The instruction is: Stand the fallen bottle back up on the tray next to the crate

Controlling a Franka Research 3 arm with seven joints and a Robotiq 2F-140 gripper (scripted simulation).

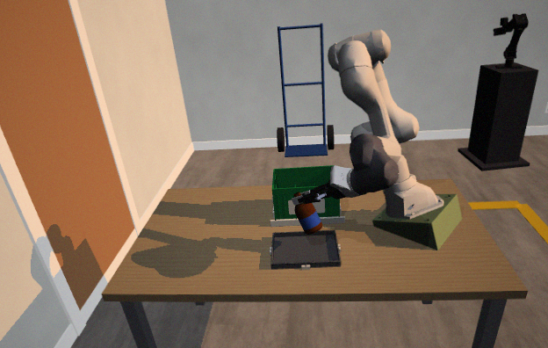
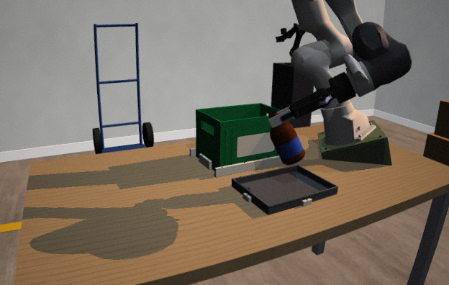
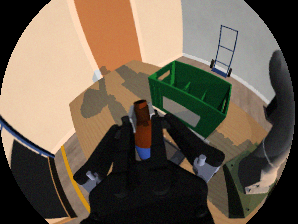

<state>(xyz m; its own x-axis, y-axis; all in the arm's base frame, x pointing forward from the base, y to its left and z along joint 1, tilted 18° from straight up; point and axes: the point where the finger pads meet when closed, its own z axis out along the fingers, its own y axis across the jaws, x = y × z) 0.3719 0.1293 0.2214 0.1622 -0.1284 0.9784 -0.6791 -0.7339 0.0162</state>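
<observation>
Now: the bottle 1 cm behind my hand, 1 cm to the left of it and 6 cm below it. From my hand the other things lie so: green crate: 4 cm behind, 23 cm to the right, 13 cm below; then tray: 4 cm to the left, 20 cm below.
</observation>
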